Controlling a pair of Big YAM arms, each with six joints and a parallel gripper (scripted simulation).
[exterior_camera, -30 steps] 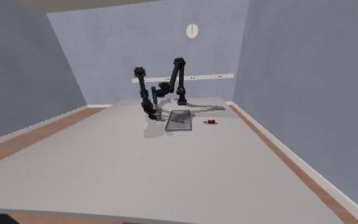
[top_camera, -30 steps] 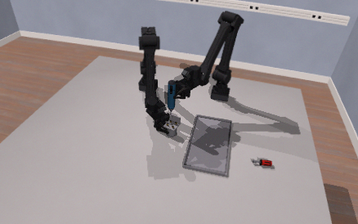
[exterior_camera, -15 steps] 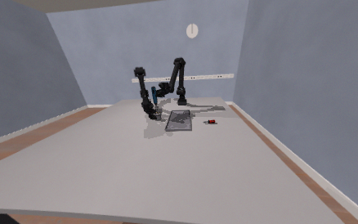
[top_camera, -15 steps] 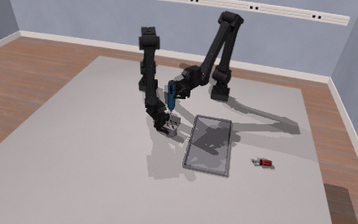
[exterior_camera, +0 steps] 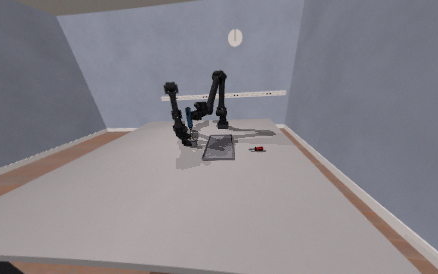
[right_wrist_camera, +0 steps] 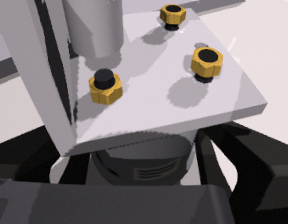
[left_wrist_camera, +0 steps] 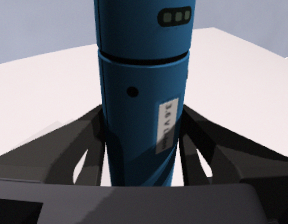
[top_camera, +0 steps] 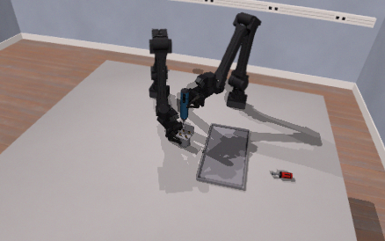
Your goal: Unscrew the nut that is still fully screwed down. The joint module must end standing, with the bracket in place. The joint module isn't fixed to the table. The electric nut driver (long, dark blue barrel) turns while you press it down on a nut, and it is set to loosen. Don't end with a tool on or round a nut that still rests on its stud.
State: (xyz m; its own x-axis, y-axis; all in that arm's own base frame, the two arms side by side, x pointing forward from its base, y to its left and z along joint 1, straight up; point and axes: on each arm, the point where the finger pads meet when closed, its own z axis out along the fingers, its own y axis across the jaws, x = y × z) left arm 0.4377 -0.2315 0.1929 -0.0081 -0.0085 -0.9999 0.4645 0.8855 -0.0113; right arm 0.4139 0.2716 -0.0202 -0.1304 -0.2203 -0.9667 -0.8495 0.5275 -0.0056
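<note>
The grey bracket lies 5 cm above my right hand. From my right hand the other things lie so: flat grey tray 22 cm to the left, 3 cm ahead, 2 cm below; nut 5 cm above, 2 cm to the right, 1 cm ahead; grey tip 8 cm above, 2 cm behind, 1 cm to the right.
</note>
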